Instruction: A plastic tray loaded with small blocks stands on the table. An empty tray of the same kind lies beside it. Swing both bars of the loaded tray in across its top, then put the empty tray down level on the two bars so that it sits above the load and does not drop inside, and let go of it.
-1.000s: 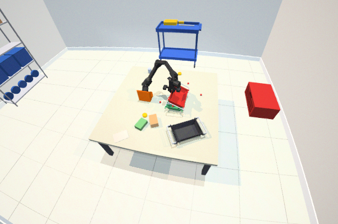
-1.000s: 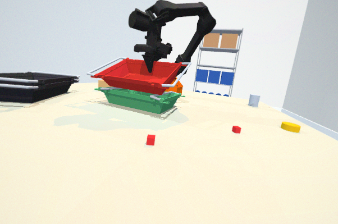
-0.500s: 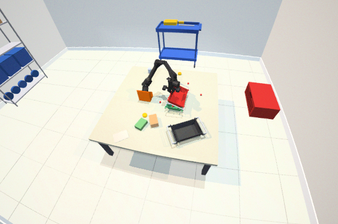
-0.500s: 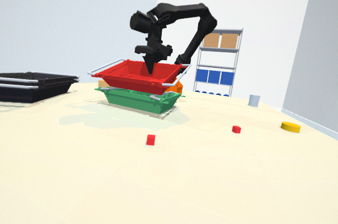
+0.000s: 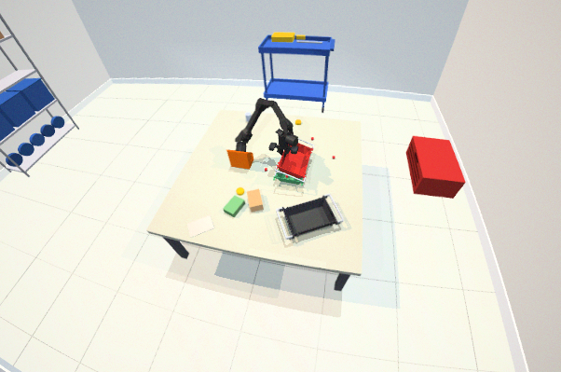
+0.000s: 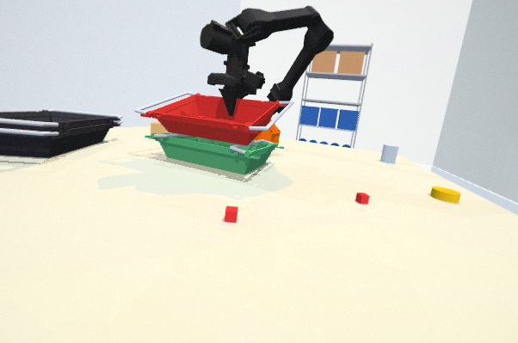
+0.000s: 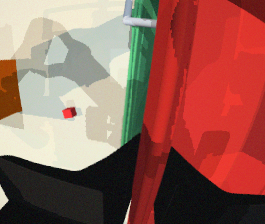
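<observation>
Right now the red tray is 80 mm ahead of my gripper tip and 10 mm above it. From my gripper tip the other things lie so: peach block 320 mm to the right, 110 mm behind, 90 mm below; green block 390 mm to the right, 220 mm behind, 100 mm below; pale card 570 mm to the right, 380 mm behind, 120 mm below.
</observation>
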